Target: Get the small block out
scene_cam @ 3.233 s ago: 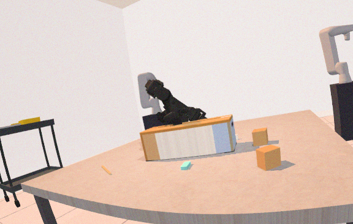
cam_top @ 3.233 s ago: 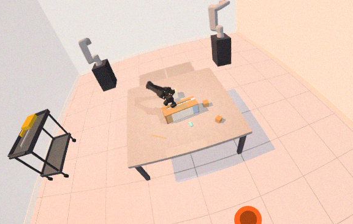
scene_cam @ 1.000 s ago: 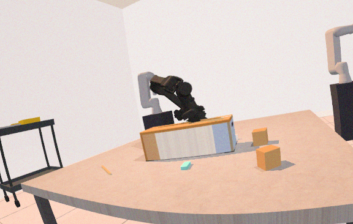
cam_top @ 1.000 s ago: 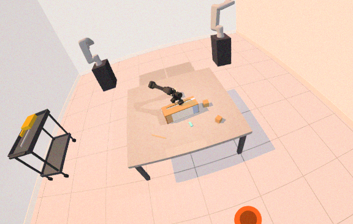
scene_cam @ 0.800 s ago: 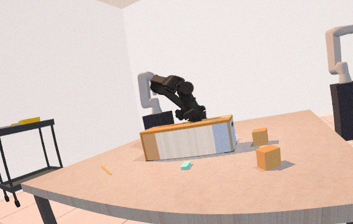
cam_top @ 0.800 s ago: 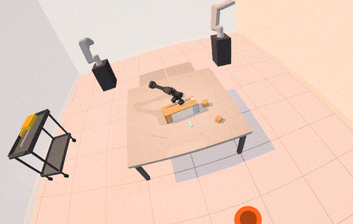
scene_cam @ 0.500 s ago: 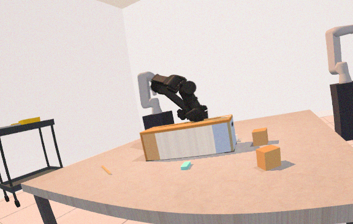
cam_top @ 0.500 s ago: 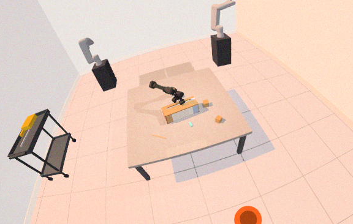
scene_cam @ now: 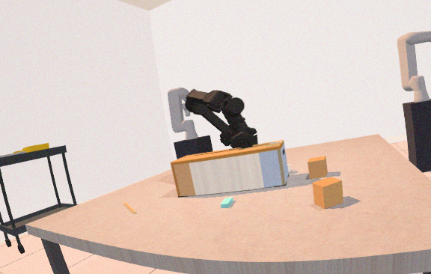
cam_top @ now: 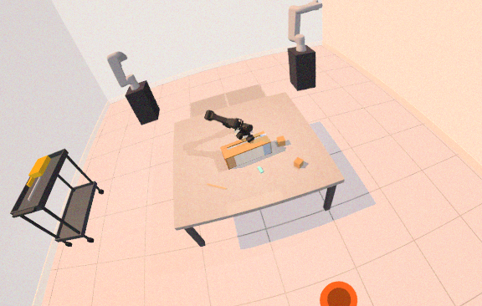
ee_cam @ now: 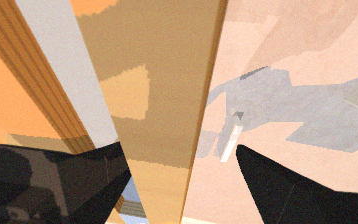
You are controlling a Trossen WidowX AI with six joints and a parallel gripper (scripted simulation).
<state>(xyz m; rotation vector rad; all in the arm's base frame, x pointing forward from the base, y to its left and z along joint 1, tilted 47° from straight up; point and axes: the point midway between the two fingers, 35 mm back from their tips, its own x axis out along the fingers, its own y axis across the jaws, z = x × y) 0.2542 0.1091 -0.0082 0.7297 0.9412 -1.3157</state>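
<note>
My gripper tip is 50 mm short of the tan block and 30 mm to the right of it. From my gripper tip the other things lie so: long orange box 70 mm to the right, 50 mm ahead, 20 mm below; teal eraser 280 mm ahead, 80 mm below, 10 mm to the right; thin orange stick 370 mm to the right, 320 mm ahead, 80 mm below.
</note>
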